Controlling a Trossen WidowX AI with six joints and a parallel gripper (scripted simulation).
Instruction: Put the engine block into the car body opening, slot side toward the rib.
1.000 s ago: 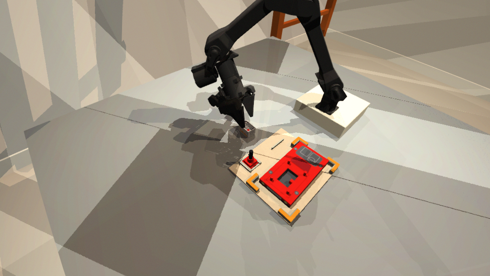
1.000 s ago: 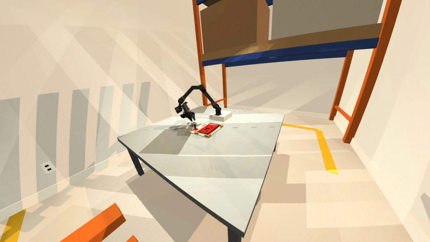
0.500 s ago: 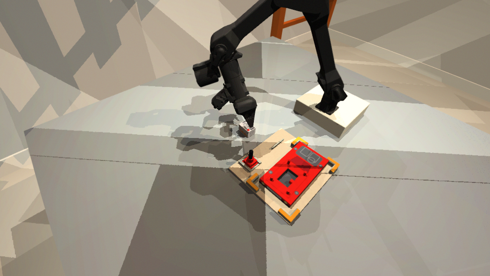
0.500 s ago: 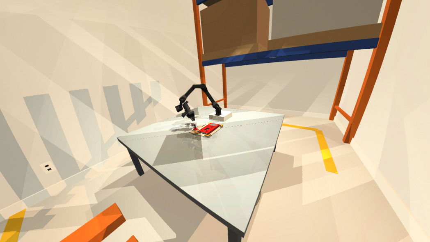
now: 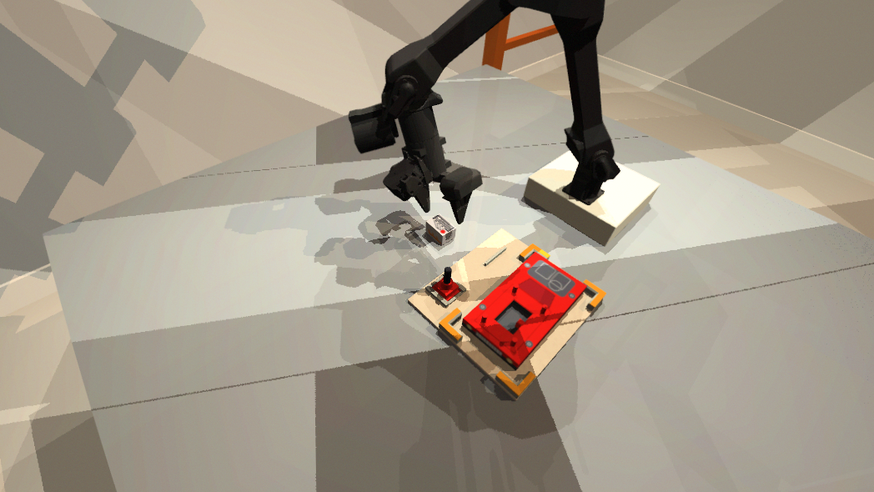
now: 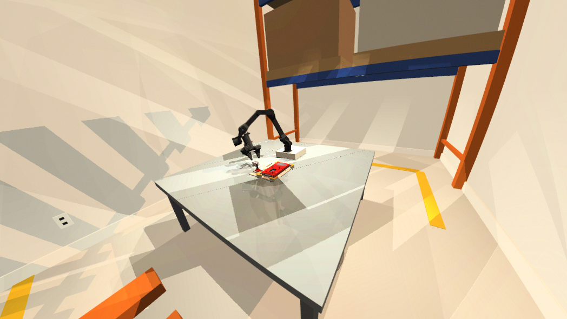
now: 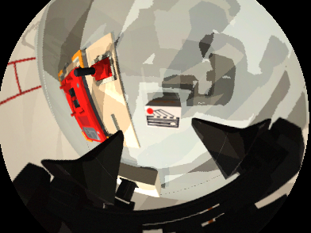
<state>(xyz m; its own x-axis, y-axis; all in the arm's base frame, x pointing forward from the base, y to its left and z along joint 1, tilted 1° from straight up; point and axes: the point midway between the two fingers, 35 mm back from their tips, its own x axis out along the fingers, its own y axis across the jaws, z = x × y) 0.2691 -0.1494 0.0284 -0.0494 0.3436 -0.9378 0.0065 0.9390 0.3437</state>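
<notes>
Now: gripper tip 40 mm above the engine block.
</notes>
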